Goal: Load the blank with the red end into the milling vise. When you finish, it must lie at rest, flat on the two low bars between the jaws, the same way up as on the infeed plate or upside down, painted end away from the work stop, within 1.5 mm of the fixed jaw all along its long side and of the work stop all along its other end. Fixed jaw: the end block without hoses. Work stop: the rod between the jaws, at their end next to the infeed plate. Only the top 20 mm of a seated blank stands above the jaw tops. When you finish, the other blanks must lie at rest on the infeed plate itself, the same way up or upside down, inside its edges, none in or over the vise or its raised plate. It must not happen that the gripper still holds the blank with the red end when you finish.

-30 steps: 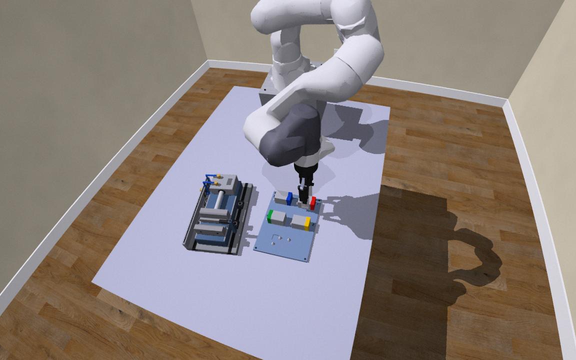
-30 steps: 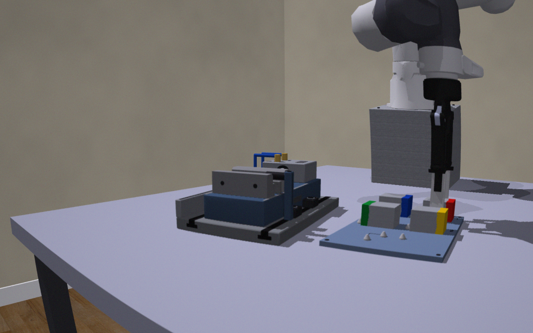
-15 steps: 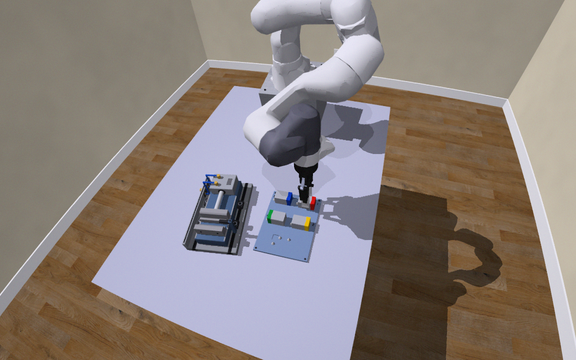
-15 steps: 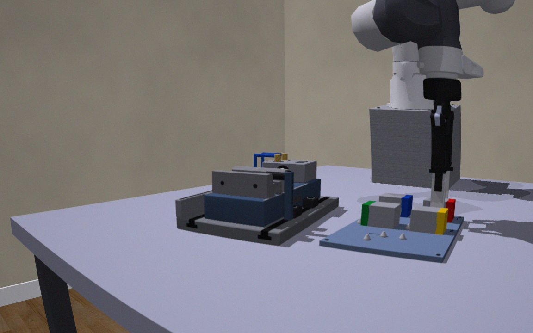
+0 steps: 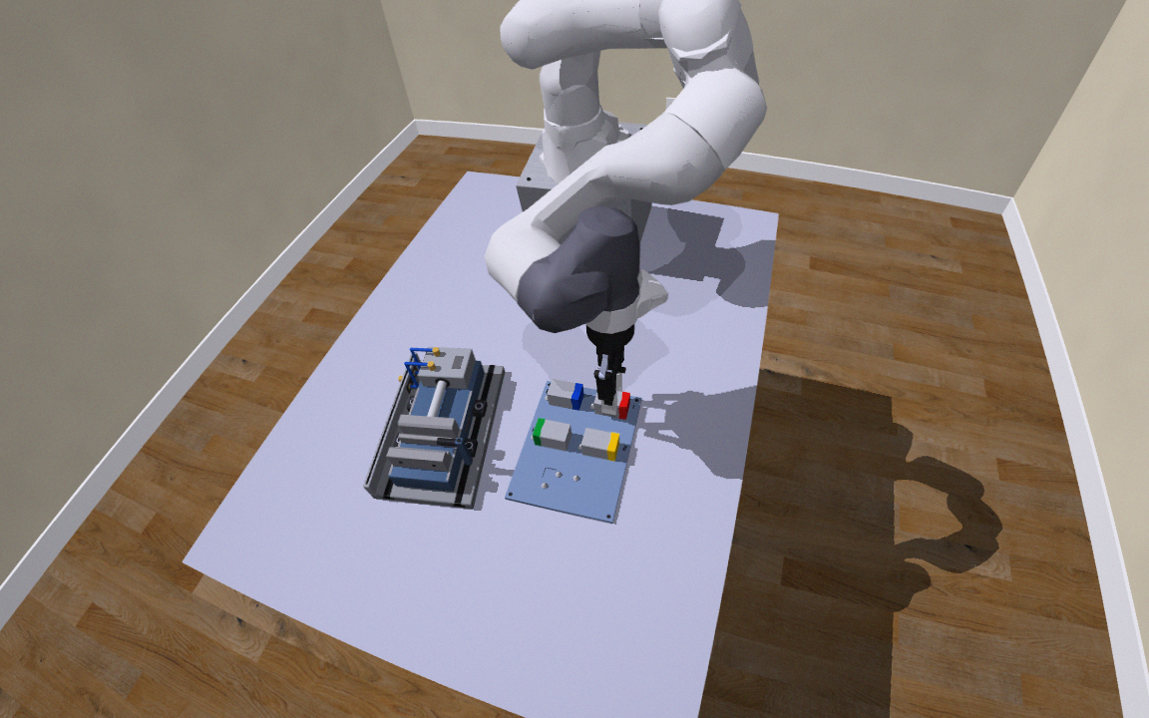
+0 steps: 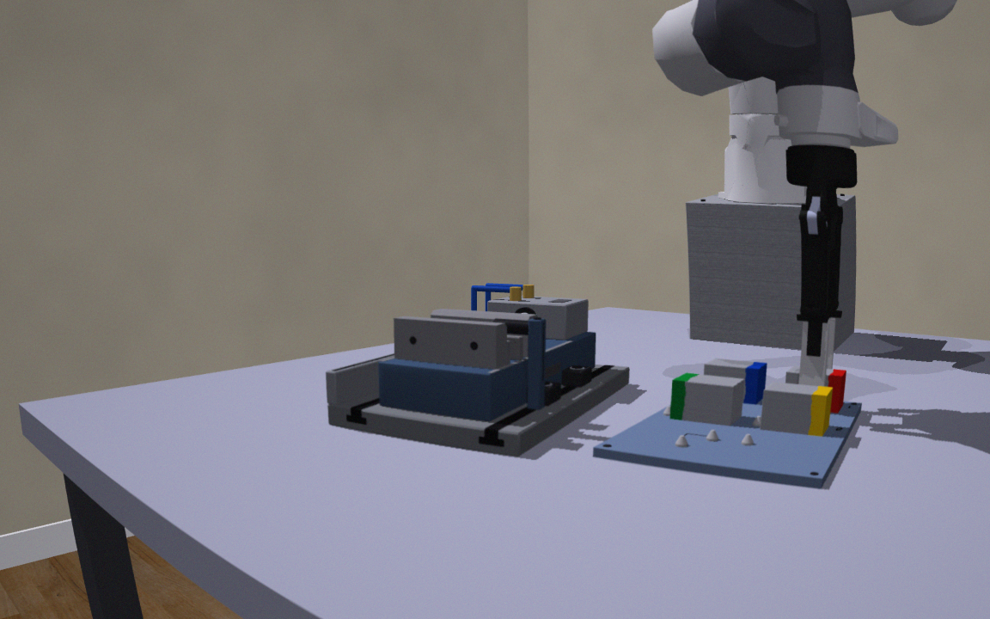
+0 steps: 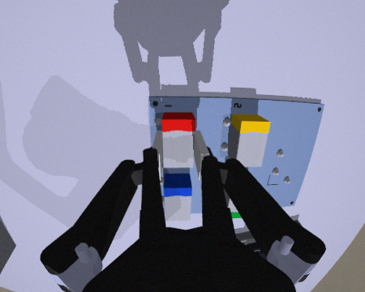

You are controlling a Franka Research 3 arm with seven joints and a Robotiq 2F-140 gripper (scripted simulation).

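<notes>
The red-ended blank is 40 mm below my hand. From my hand the other things lie so: yellow-ended blank 90 mm ahead, 10 mm to the left, 40 mm below; then blue infeed plate 100 mm ahead, 30 mm to the right, 60 mm below; then blue-ended blank 10 mm ahead, 90 mm to the right, 40 mm below.
</notes>
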